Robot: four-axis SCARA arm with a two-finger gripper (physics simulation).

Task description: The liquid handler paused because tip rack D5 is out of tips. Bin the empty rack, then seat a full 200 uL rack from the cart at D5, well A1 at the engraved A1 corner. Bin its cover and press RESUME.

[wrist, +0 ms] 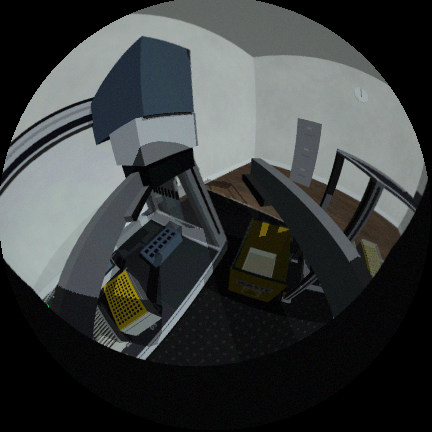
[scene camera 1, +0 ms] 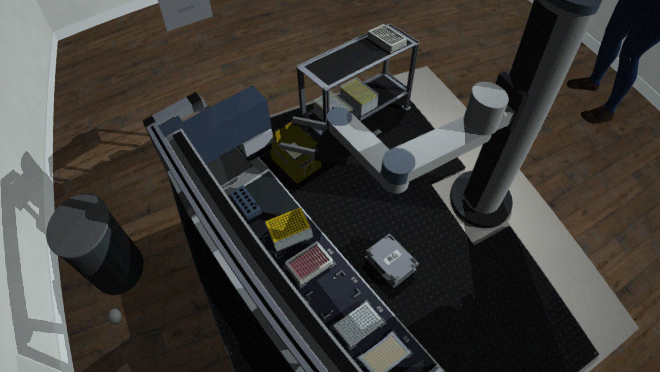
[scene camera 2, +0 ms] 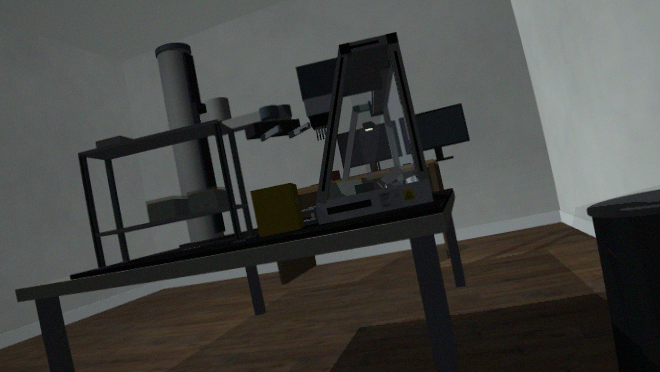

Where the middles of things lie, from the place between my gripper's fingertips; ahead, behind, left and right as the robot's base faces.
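There's a grey box marked RG (scene camera 1: 391,256) here, and my gripper is a good way past it, far to the right of it and far above it.
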